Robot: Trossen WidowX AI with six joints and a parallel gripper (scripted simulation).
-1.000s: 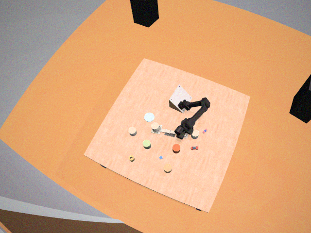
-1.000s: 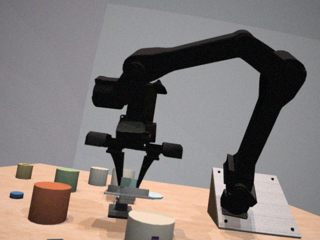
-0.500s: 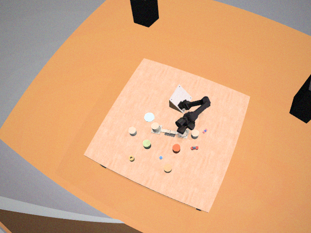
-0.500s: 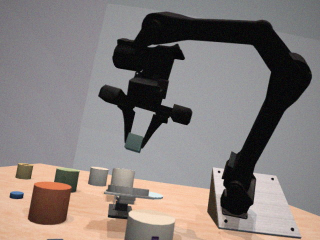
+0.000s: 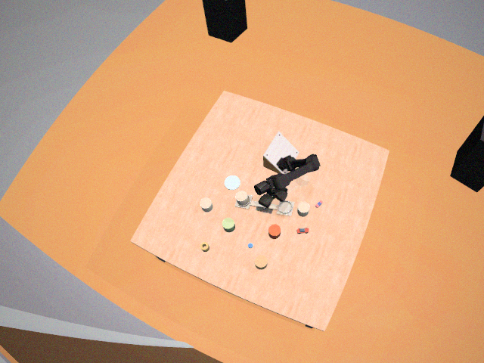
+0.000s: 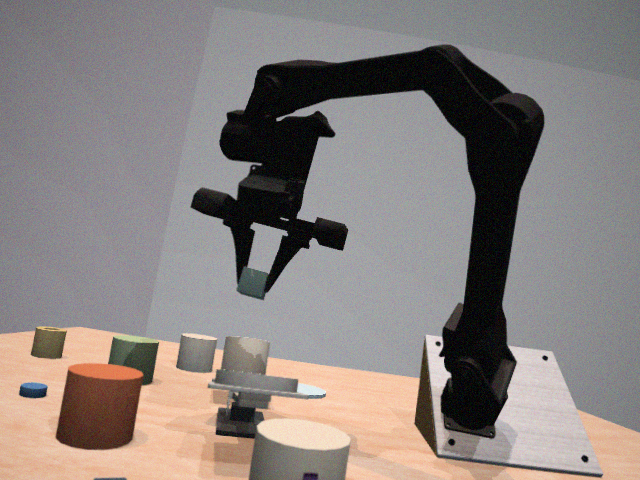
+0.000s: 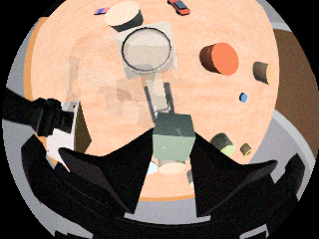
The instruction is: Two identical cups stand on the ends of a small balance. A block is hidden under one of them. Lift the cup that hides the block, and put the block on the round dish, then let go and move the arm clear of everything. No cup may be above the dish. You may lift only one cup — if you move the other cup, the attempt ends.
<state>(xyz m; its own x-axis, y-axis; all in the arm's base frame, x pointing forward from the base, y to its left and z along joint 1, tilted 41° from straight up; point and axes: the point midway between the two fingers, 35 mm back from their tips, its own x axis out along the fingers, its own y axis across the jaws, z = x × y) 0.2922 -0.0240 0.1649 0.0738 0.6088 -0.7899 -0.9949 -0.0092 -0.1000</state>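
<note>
My gripper tip is 40 mm past the round pale-blue dish, 300 mm to the left of it and 170 mm above it. The rest, counted from my gripper tip: small balance (30 mm to the right, 150 mm below); then pale-green block (10 mm above); then red-orange cylinder (90 mm ahead, 110 mm to the left, 130 mm below).
</note>
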